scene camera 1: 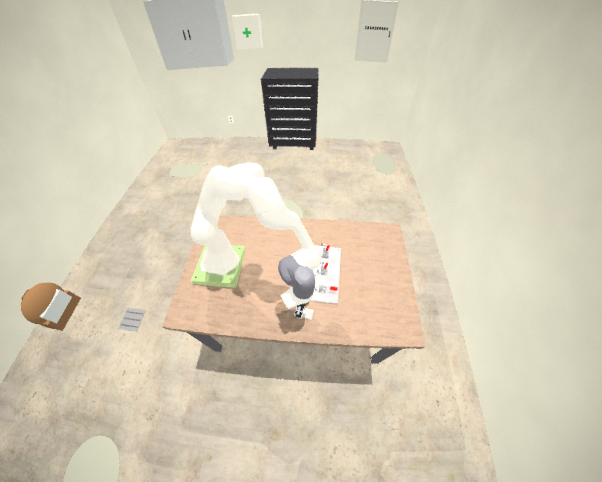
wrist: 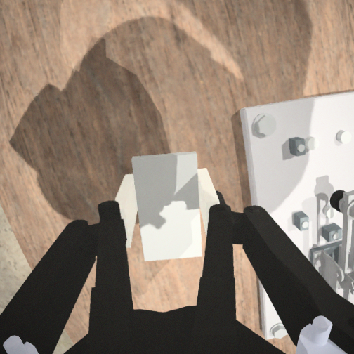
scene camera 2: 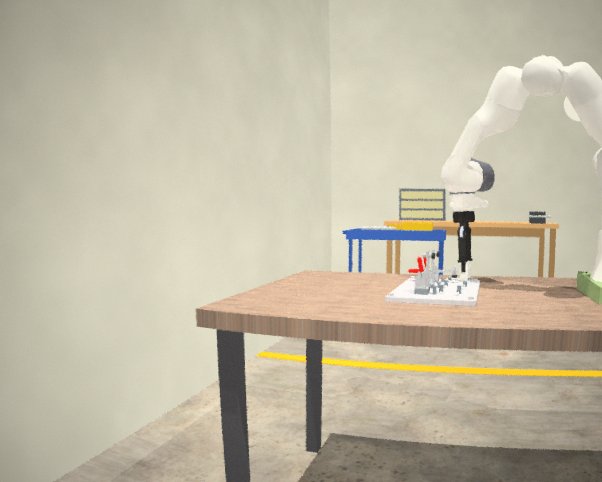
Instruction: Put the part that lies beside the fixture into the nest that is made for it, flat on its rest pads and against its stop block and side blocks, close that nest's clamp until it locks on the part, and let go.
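My gripper (scene camera 1: 300, 312) (scene camera 2: 464, 271) (wrist: 166, 186) is shut on a pale rectangular part (scene camera 1: 308, 314) (wrist: 170, 237), held between its two light finger pads. The part is low over the table, beside the near end of the fixture in scene camera 1. Whether it touches the table I cannot tell. The white fixture plate (scene camera 1: 331, 299) (scene camera 2: 396, 299) (wrist: 280, 175) lies right of the part in the wrist view. A grey block (wrist: 297, 146), round pads (wrist: 343, 136) and part of a black-tipped clamp (wrist: 345, 250) show there. Red clamp handles (scene camera 1: 333, 288) (scene camera 2: 420, 264) stand along the plate; the nearest lies flatter in scene camera 1.
The wooden table (scene camera 1: 374, 281) (scene camera 2: 301, 301) (wrist: 200, 65) carries the fixture and the arm's green base (scene camera 1: 201, 278). The table's front edge is close to the gripper in scene camera 1. A blue table (scene camera 2: 391, 234) and a wooden bench (scene camera 2: 502, 225) stand behind.
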